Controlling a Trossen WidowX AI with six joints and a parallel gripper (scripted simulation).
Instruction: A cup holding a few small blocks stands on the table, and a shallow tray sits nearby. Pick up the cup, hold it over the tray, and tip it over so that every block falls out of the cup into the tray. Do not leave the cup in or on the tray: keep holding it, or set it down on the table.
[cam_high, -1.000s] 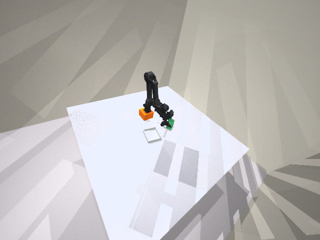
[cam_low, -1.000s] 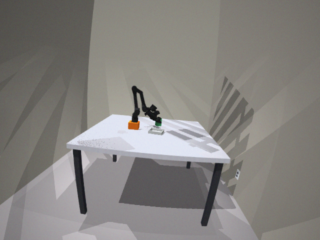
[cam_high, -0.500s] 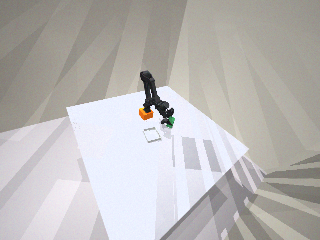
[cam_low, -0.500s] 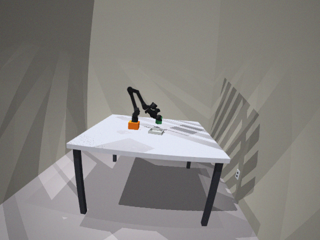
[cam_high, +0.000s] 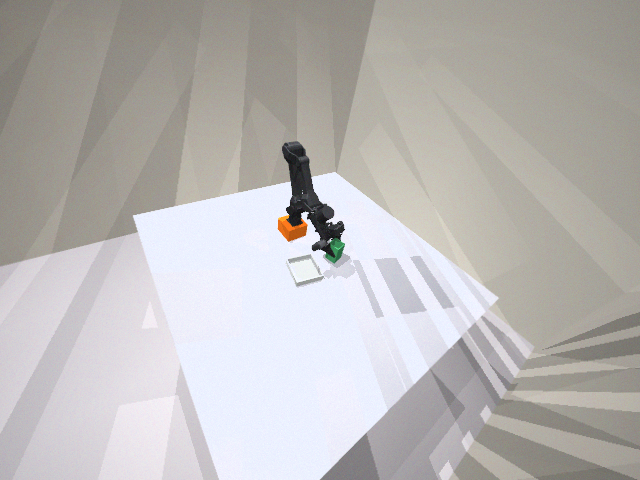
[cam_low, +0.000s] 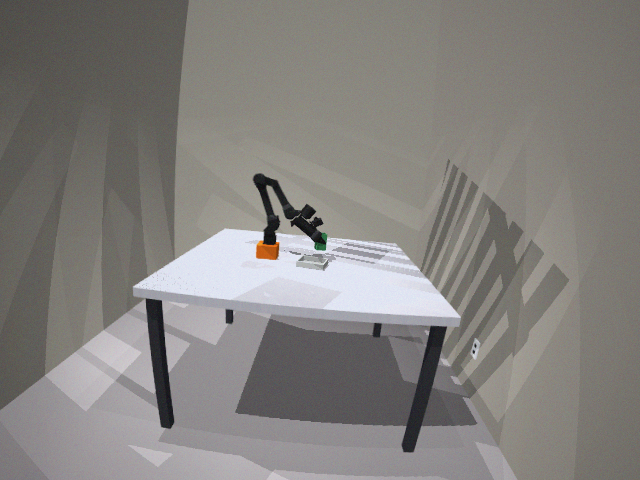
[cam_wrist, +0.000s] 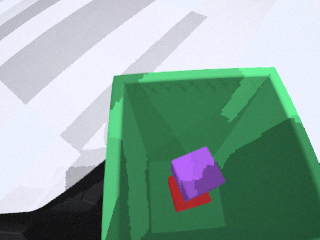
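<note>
My gripper tip is 20 mm past the red block, 10 mm to the left of it and 10 mm above it. From my gripper tip the other things lie so: orange block: 20 mm behind, 10 mm to the right, 30 mm below; green square cup: 20 mm behind, 10 mm to the right, 20 mm below; purple block: 20 mm behind, 10 mm to the right, 10 mm above.
</note>
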